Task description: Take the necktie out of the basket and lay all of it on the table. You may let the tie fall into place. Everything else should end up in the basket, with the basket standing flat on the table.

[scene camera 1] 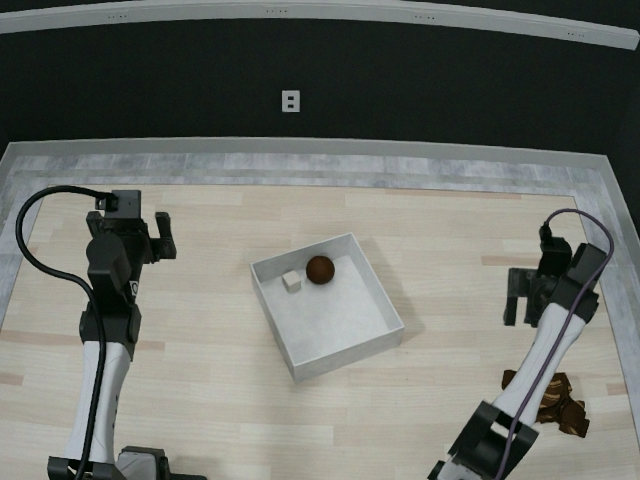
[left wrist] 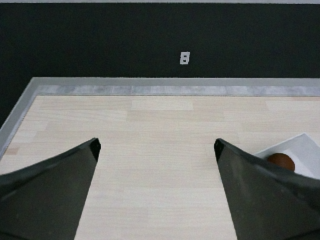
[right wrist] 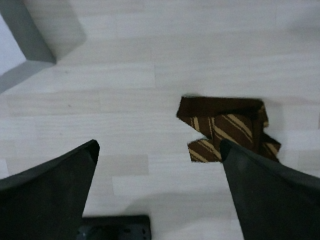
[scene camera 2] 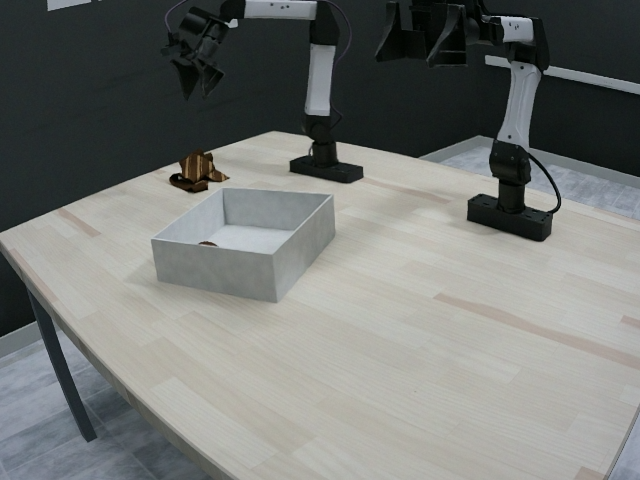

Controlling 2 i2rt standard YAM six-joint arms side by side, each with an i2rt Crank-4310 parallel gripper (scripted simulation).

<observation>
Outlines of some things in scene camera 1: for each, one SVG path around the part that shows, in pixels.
My left gripper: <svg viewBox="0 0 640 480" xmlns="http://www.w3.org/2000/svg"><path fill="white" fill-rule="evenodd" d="M88 212L86 223L92 238L103 233L117 235L123 242L131 269L139 277L141 276L143 264L150 264L150 262L154 264L159 262L160 259L176 259L177 249L170 228L171 219L167 212L155 212L160 238L151 239L147 223L145 223L146 233L143 233L143 230L138 230L138 233L131 233L131 230L126 230L126 233L120 233L119 230L111 232L103 220L104 216L99 211Z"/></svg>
My right gripper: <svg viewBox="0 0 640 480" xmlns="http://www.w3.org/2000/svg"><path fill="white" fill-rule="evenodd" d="M509 267L507 271L507 293L502 314L502 325L515 325L517 297L526 297L523 323L530 324L531 328L537 328L538 317L544 307L544 302L541 301L542 299L539 295L548 279L545 279L544 275L540 275L540 278L535 278L536 268Z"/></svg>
A grey basket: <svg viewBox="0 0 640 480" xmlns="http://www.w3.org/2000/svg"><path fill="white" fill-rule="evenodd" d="M352 232L250 263L253 289L295 384L393 349L400 344L405 327ZM295 270L301 279L301 288L288 293L282 283L282 275ZM315 256L326 256L335 266L334 277L326 284L314 284L307 277L307 263Z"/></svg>
</observation>
